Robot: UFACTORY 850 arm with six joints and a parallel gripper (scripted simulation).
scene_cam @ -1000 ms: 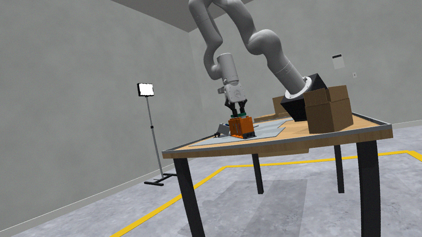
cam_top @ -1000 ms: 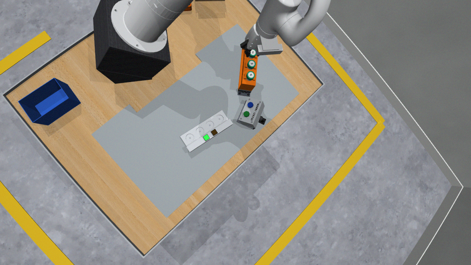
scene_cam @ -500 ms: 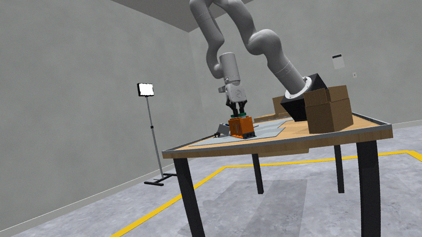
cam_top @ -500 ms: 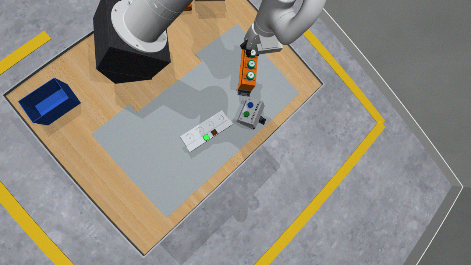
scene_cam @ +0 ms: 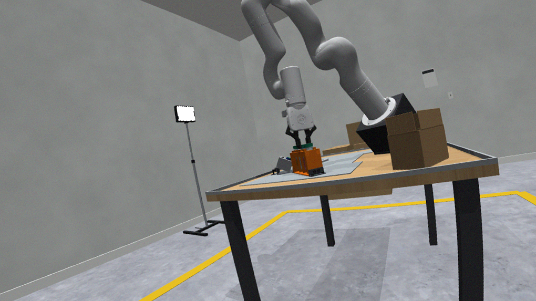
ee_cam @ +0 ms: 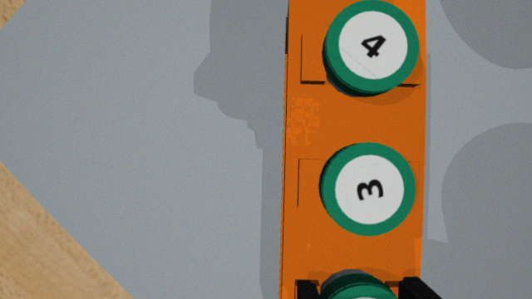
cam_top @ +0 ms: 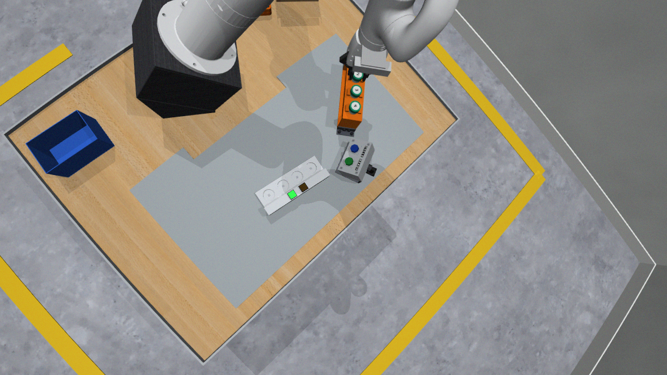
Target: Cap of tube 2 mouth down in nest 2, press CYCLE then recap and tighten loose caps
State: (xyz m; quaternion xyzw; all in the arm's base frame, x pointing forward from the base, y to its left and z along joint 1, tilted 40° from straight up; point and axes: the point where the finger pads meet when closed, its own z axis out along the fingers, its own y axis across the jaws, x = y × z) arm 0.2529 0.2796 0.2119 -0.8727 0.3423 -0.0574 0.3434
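The green-rimmed cap lies 10 mm below my hand. Round my hand: blue cycle key (180 mm ahead, 120 mm to the right, 60 mm below); then key housing (210 mm ahead, 130 mm to the right, 70 mm below); then green ready key (210 mm ahead, 160 mm to the right, 60 mm below).
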